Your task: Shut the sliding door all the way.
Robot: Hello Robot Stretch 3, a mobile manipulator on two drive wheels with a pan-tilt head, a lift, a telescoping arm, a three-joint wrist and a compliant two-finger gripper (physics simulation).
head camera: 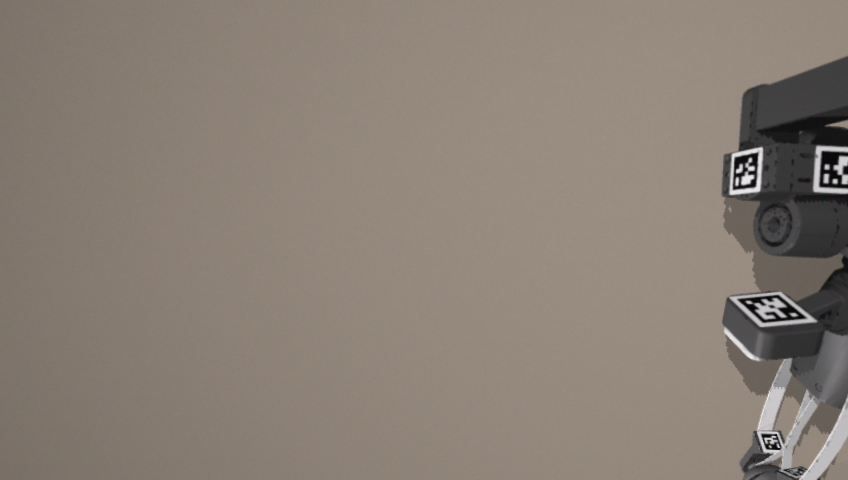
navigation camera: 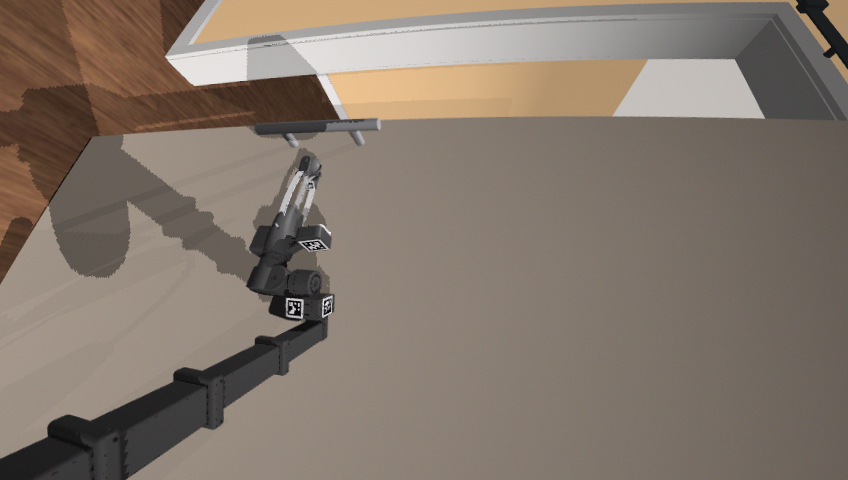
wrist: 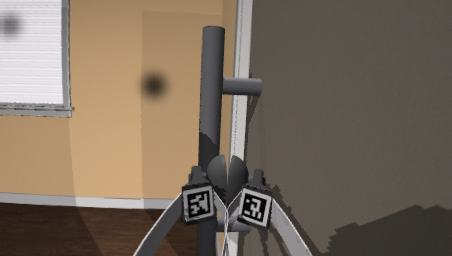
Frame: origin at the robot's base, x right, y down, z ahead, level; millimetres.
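Seen in the pictures: gripper, fingertip midpoint: (navigation camera: 314,160) (wrist: 226,172).
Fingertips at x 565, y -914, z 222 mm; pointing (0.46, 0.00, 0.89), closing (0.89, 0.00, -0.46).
A point is followed by its place in that frame.
The sliding door (head camera: 357,237) @(x 529, y -1295, z 1 mm) (navigation camera: 535,267) @(x 535, y -1376, z 19 mm) (wrist: 350,100) @(x 578, y -978, z 131 mm) is a broad grey-brown panel. In the navigation view an opening shows between its upper edge in the picture and the white door frame (navigation camera: 476,44) @(x 929, y -1257, z 735 mm) (wrist: 243,50) @(x 888, y -1132, z 750 mm), so it stands partly open. A grey bar handle (navigation camera: 351,125) @(x 573, y -992, z 301 mm) (wrist: 211,90) @(x 579, y -981, z 295 mm) on two posts is fixed near that edge. My gripper (navigation camera: 310,165) @(x 565, y -914, z 222 mm) (wrist: 226,172) @(x 565, y -914, z 222 mm) is shut and empty, close to the handle. In the wrist view its fingertips overlap the right side of the bar's lower part; whether they touch it I cannot tell. In the head view the fingertips are partly cut off.
Tan walls (navigation camera: 428,89) @(x 2145, y -892, z 1290 mm) (wrist: 107,150) @(x 403, y -494, z 1955 mm) and brown wood floor (navigation camera: 124,35) @(x 728, y 0, z 752 mm) (wrist: 45,230) @(x -30, y 0, z 1734 mm) show beyond the door. A window with blinds (wrist: 30,60) @(x -148, y -1181, z 2160 mm) is at the left in the wrist view. My arm (navigation camera: 148,410) @(x 195, y -1010, z -86 mm) extends across the door in the navigation view and casts shadows on it.
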